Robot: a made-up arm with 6 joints. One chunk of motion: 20 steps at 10 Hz.
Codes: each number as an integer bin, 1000 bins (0 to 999) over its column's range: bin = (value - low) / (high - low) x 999, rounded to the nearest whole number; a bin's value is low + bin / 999 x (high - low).
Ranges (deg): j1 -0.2..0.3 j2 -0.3..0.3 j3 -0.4..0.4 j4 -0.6..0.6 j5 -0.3..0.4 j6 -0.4..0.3
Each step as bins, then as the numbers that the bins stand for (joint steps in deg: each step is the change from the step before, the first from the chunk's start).
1 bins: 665 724 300 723 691 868
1 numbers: 0.133 0.135 -0.160 0.268 0.184 0.208
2 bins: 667 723 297 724 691 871
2 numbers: 0.134 0.134 -0.162 0.270 0.184 0.210
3 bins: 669 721 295 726 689 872
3 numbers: 0.135 0.133 -0.164 0.272 0.183 0.211
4 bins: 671 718 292 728 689 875
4 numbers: 0.136 0.131 -0.166 0.274 0.183 0.213
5 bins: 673 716 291 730 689 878
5 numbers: 0.137 0.130 -0.167 0.277 0.183 0.215
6 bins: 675 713 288 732 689 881
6 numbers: 0.138 0.128 -0.169 0.279 0.183 0.217
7 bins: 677 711 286 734 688 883
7 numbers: 0.139 0.127 -0.171 0.282 0.182 0.219
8 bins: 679 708 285 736 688 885
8 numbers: 0.140 0.125 -0.172 0.284 0.182 0.220
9 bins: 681 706 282 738 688 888
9 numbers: 0.141 0.124 -0.174 0.286 0.182 0.222
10 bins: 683 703 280 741 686 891
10 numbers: 0.142 0.122 -0.176 0.290 0.181 0.224
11 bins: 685 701 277 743 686 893
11 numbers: 0.143 0.121 -0.178 0.292 0.181 0.226
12 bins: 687 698 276 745 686 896
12 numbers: 0.144 0.119 -0.179 0.295 0.181 0.228
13 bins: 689 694 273 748 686 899
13 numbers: 0.145 0.117 -0.181 0.298 0.181 0.230
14 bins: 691 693 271 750 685 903
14 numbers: 0.146 0.116 -0.183 0.301 0.180 0.233
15 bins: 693 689 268 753 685 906
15 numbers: 0.147 0.114 -0.185 0.305 0.180 0.235
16 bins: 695 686 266 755 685 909
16 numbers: 0.148 0.112 -0.187 0.307 0.180 0.237
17 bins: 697 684 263 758 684 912
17 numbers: 0.149 0.111 -0.189 0.311 0.179 0.239
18 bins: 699 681 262 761 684 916
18 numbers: 0.150 0.109 -0.190 0.314 0.179 0.242
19 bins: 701 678 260 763 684 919
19 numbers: 0.151 0.107 -0.192 0.317 0.179 0.244
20 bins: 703 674 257 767 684 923
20 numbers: 0.152 0.105 -0.194 0.321 0.179 0.247
